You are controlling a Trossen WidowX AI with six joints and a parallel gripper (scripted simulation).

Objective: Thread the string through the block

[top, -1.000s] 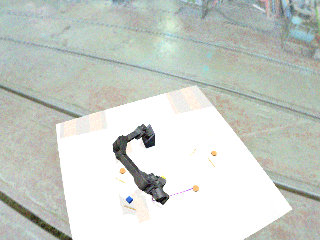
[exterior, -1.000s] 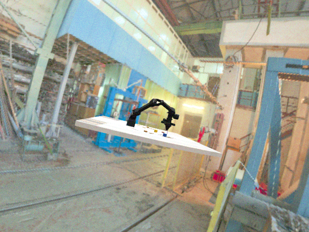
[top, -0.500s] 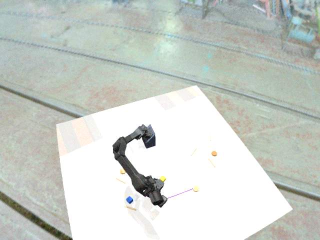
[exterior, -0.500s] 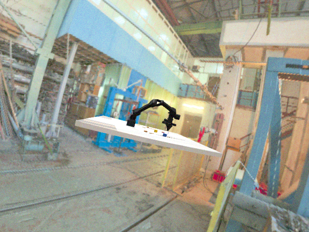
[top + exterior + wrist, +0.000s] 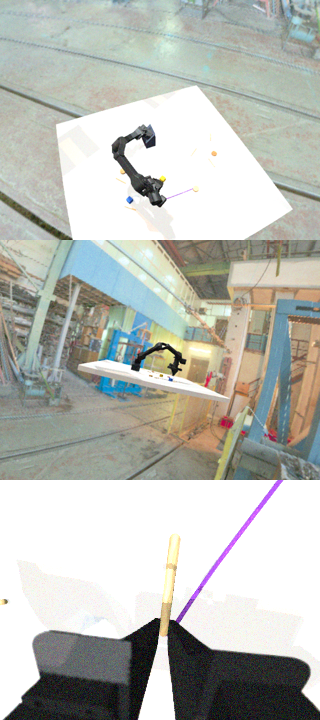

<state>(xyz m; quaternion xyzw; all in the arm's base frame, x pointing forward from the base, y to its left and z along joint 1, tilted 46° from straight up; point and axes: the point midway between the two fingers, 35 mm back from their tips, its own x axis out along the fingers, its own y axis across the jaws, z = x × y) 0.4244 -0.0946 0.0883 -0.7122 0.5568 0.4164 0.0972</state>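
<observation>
The yellow wooden block lies 12 cm to the left of my gripper tip, 11 cm behind it and 4 cm below it. The rest, counted from my gripper tip: blue cube (12 cm to the right, 5 cm behind, 4 cm below); then thin wooden stick (1 cm to the left, 1 cm behind); then round button (29 cm to the left, 5 cm below, 2 cm ahead).
</observation>
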